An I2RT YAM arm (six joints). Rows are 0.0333 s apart.
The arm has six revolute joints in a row. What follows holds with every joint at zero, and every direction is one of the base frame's.
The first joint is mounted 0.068 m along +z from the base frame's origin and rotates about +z.
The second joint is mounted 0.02 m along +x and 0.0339 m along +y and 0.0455 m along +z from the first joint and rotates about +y.
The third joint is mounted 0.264 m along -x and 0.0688 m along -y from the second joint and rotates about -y.
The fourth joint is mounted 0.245 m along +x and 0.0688 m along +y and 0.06 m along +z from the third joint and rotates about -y.
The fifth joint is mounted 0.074 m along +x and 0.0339 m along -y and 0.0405 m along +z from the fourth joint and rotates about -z.
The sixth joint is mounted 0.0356 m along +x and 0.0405 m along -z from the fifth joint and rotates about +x.
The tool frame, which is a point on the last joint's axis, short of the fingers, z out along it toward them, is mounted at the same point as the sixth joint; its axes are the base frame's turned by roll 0, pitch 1.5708 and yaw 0 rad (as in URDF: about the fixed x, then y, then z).
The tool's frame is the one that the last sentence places.
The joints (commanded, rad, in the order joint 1, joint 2, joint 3, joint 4, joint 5, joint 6), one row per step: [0.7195 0.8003 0.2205 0.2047 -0.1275 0.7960]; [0.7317 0.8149 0.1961 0.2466 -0.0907 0.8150]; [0.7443 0.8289 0.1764 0.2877 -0.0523 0.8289]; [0.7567 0.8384 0.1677 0.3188 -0.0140 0.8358]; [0.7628 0.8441 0.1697 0.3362 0.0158 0.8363]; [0.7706 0.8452 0.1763 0.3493 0.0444 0.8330]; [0.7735 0.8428 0.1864 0.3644 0.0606 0.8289]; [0.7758 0.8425 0.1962 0.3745 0.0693 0.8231]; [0.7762 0.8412 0.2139 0.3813 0.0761 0.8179]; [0.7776 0.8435 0.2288 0.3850 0.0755 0.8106]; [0.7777 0.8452 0.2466 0.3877 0.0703 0.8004]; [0.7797 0.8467 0.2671 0.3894 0.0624 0.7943]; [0.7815 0.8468 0.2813 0.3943 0.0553 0.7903]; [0.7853 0.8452 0.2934 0.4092 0.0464 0.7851]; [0.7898 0.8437 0.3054 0.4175 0.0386 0.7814]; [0.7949 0.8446 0.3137 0.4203 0.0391 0.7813]
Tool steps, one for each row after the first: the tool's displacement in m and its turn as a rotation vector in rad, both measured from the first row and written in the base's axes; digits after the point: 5 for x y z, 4 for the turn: [-0.00091 0.00031 -0.00630 0.0037 0.0021 -0.0290]; [-0.00164 0.00079 -0.01091 0.0074 -0.0032 -0.0572]; [-0.00182 0.00173 -0.01210 0.0113 -0.0172 -0.0830]; [-0.00093 0.00259 -0.01054 0.0143 -0.0338 -0.1050]; [-0.00016 0.00385 -0.00714 0.0190 -0.0556 -0.1232]; [0.00111 0.00500 -0.00180 0.0331 -0.0806 -0.1346]; [0.00215 0.00617 0.00262 0.0424 -0.0999 -0.1390]; [0.00391 0.00766 0.00954 0.0567 -0.1219 -0.1441]; [0.00518 0.00931 0.01463 0.0642 -0.1374 -0.1403]; [0.00664 0.01103 0.02073 0.0724 -0.1557 -0.1328]; [0.00790 0.01319 0.02771 0.0856 -0.1721 -0.1221]; [0.00859 0.01472 0.03314 0.0986 -0.1862 -0.1130]; [0.00876 0.01637 0.03923 0.1184 -0.2072 -0.1002]; [0.00869 0.01793 0.04458 0.1340 -0.2229 -0.0880]; [0.00860 0.01922 0.04764 0.1420 -0.2295 -0.0837]
